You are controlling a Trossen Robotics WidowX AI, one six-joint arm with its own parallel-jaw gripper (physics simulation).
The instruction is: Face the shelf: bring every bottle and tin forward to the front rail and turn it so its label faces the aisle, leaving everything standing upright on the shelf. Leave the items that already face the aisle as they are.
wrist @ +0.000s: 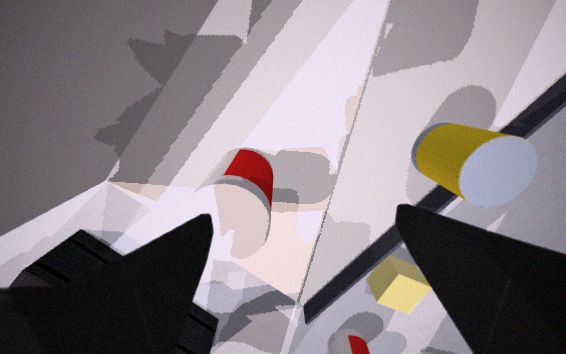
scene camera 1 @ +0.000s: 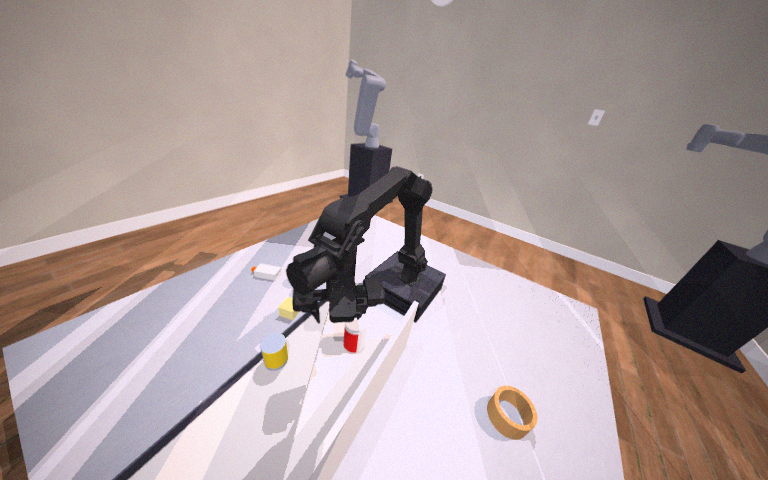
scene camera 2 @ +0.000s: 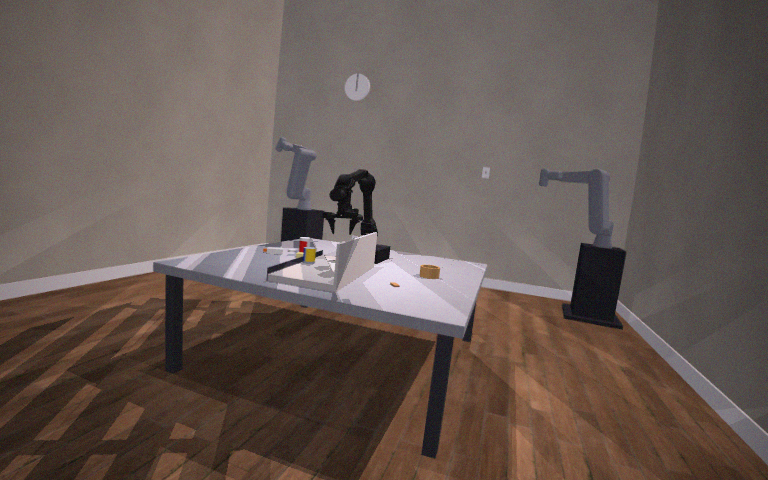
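Pixels of known places: gripper, fingertip midpoint: (wrist: pixel 303 217) (scene camera 2: pixel 341 234); arm's base at its link origin: (scene camera 1: pixel 409 277).
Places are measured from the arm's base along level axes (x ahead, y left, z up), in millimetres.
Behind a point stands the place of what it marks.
Note:
The shelf (scene camera 1: pixel 226 435) @[x 616, y -2, z -48 mm] (scene camera 2: pixel 300 277) @[x 730, y 70, z -48 mm] has a white back panel (scene camera 2: pixel 356 262) @[x 500, y 189, z 1 mm] and a dark front rail (scene camera 1: pixel 226 388) @[x 579, y -86, z -40 mm] (wrist: pixel 350 274) @[x 315, y -134, z -34 mm]. A white tin with a red label (scene camera 1: pixel 351 339) @[x 327, y 43, z 13 mm] (wrist: pixel 252 167) @[x 328, y 42, z 7 mm] stands upright on the shelf, set back from the rail. A yellow tin (scene camera 1: pixel 275 356) @[x 478, y -49, z 8 mm] (scene camera 2: pixel 309 255) @[x 490, y -59, z -9 mm] (wrist: pixel 447 155) @[x 452, y -52, z 3 mm] stands upright close to the rail. Another red-labelled white item (scene camera 2: pixel 303 246) @[x 251, y -264, z -19 mm] (wrist: pixel 358 345) @[x 248, y -260, z -50 mm] is outside the rail; the wrist view cuts it off. My gripper (scene camera 1: pixel 330 319) @[x 355, y 23, z 91 mm] (scene camera 2: pixel 342 233) @[x 355, y 23, z 91 mm] (wrist: pixel 303 217) @[x 355, y 23, z 91 mm] is open and empty, above the shelf's far end near the red-labelled tin.
A yellow block (scene camera 1: pixel 287 308) @[x 361, y -193, z -36 mm] (wrist: pixel 404 294) @[x 347, y -203, z -36 mm] sits outside the rail. A white bottle-like item with an orange end (scene camera 1: pixel 266 272) @[x 318, y -396, z -46 mm] lies on the table beyond it. An orange ring (scene camera 1: pixel 501 423) @[x 215, y 411, z -43 mm] (scene camera 2: pixel 429 273) @[x 215, y 435, z -48 mm] and a small orange piece (scene camera 2: pixel 394 284) @[x 479, y 364, z -66 mm] lie behind the back panel.

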